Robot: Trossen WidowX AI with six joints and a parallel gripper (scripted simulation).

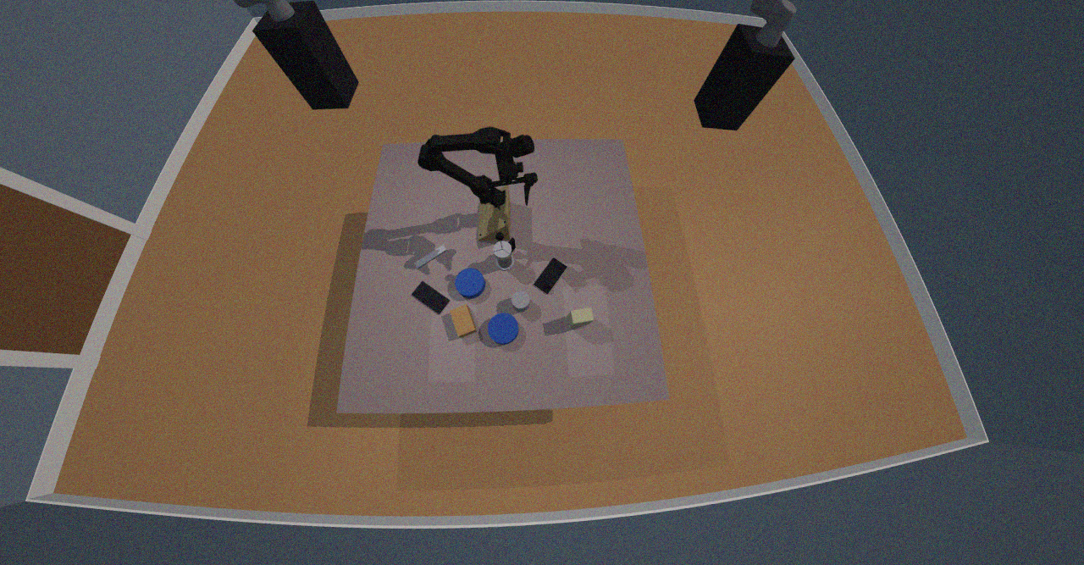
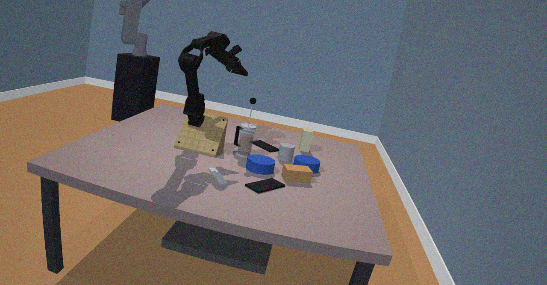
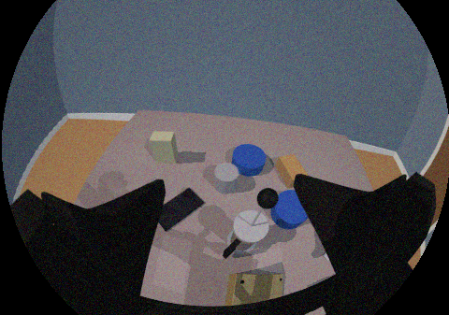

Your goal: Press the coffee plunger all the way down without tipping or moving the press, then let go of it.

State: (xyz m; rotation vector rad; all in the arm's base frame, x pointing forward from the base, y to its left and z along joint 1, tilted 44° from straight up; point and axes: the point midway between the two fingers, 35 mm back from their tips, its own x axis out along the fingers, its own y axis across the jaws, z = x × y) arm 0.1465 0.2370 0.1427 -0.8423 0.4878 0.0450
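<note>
Right now my gripper tip is 23 cm above the coffee press, 4 cm to the left of it and 4 cm short of it. The rest, counted from my gripper tip: grey bar (38 cm to the right, 36 cm below, 4 cm ahead); grey cylinder (33 cm below, 24 cm ahead, 2 cm to the left); pale yellow box (31 cm below, 31 cm ahead, 26 cm to the left).
</note>
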